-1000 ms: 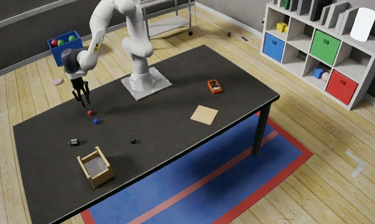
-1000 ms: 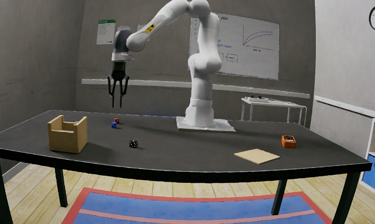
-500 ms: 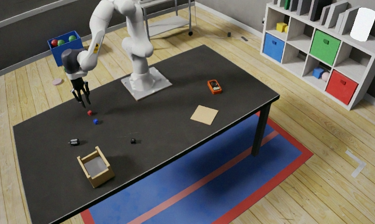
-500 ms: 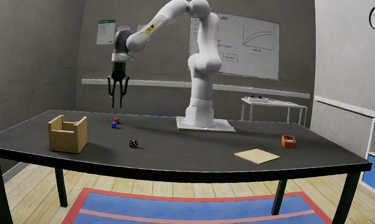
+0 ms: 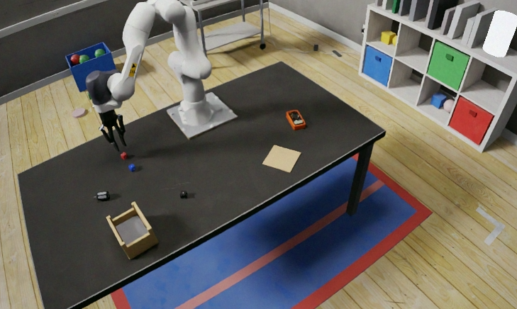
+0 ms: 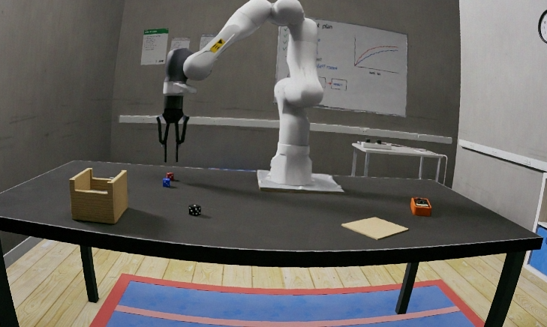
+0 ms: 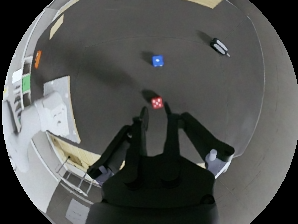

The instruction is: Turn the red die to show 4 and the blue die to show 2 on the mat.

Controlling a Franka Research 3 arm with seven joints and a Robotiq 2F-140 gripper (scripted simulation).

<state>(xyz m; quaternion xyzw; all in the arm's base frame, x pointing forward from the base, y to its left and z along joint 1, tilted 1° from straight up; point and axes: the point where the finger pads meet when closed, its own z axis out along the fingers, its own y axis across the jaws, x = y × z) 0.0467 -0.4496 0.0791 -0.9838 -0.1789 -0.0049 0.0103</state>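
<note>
My hand is 9 cm above the red die. The rest, counted from my hand: dark object: 21 cm ahead, 18 cm to the right, 8 cm below; then black die: 41 cm ahead, 16 cm to the left, 9 cm below; then blue die: 11 cm ahead, 1 cm to the left, 9 cm below.
</note>
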